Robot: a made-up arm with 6 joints.
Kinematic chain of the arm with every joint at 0, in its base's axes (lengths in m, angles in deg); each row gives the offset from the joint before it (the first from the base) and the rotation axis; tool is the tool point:
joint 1: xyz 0 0 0.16 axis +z
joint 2: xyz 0 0.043 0 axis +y
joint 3: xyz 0 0 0.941 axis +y
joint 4: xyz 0 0 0.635 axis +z
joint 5: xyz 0 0 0 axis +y
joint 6: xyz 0 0 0.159 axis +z
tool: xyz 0 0 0
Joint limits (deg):
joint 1: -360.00..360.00
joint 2: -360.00..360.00
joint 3: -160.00..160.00
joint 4: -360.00..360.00
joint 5: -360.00..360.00
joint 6: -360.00..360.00
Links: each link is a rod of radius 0.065 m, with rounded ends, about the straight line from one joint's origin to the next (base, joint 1, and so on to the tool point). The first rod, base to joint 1, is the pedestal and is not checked.
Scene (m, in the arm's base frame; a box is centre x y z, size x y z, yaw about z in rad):
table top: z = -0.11
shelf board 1: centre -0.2 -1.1 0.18 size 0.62 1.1 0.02 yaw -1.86
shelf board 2: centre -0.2 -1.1 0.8 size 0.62 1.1 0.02 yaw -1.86
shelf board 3: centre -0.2 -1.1 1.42 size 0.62 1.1 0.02 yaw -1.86
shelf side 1: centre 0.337 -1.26 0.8 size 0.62 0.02 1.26 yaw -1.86
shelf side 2: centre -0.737 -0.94 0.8 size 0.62 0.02 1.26 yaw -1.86
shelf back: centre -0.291 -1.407 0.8 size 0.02 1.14 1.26 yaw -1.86
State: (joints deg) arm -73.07 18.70 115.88 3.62 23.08 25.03
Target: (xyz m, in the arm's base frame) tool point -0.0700 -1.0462 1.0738
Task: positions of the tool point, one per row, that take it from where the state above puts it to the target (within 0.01 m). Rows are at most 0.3 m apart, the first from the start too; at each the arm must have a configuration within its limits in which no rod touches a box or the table.
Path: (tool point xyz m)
1: 0.3051 -0.7285 0.6890
2: 0.2868 -0.6225 0.9238
3: 0.2148 -0.7844 0.9882
4: 0.0943 -0.9302 1.0382
5: -0.0700 -1.0462 1.0738

